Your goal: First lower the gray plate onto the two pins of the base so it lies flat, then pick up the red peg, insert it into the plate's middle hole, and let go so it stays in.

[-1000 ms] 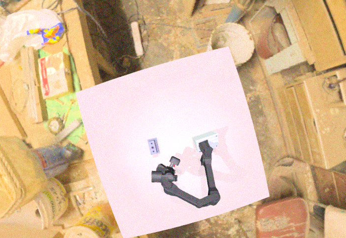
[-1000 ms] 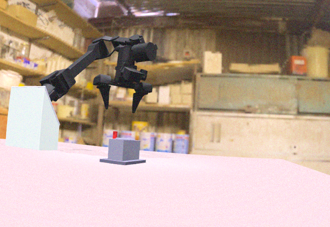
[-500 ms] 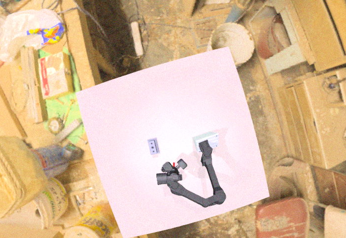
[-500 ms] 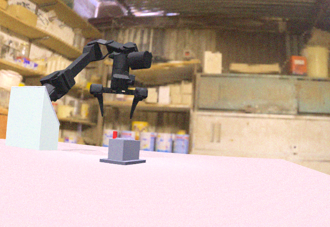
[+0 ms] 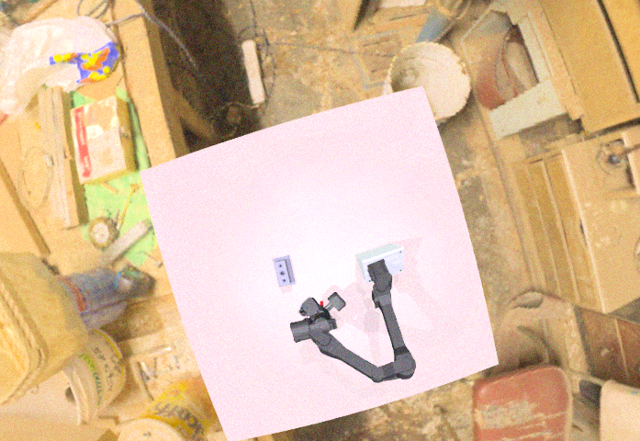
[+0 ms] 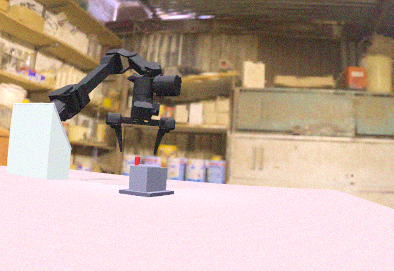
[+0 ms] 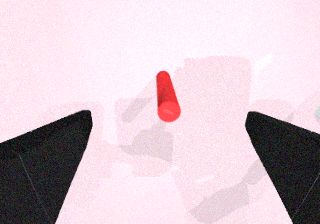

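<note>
The red peg is 50 mm below my gripper tip. Also, from my gripper tip: flat base (180 mm to the right, 90 mm ahead, 80 mm below); then gray plate (180 mm to the right, 100 mm ahead, 40 mm below).
</note>
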